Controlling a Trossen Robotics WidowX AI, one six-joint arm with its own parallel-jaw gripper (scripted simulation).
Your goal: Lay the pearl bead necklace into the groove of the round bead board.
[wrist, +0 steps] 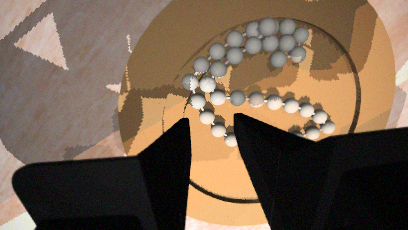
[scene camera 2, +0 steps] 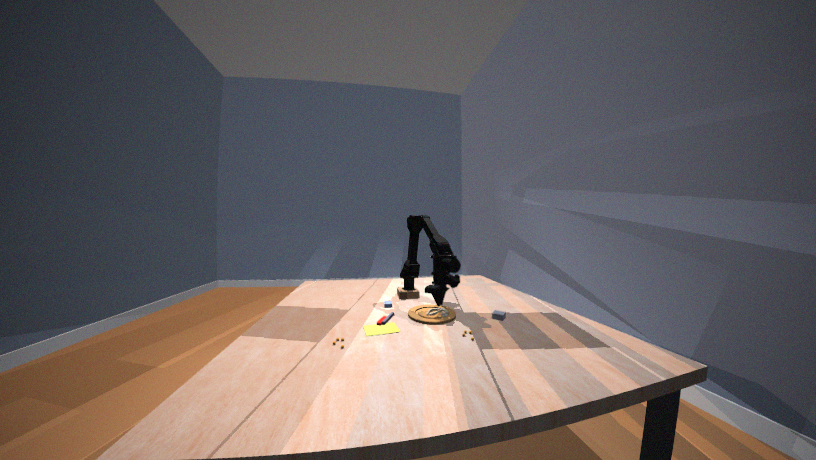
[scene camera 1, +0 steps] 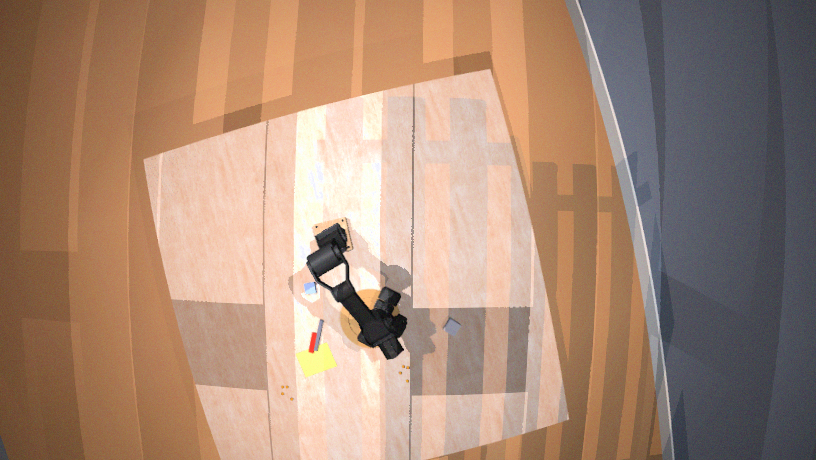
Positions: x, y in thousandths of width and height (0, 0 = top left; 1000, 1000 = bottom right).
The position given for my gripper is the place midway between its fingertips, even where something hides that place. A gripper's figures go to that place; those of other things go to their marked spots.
My gripper (scene camera 1: 466, 679): 133 cm from the lens. A yellow note (scene camera 1: 394, 784): 143 cm from the lens.
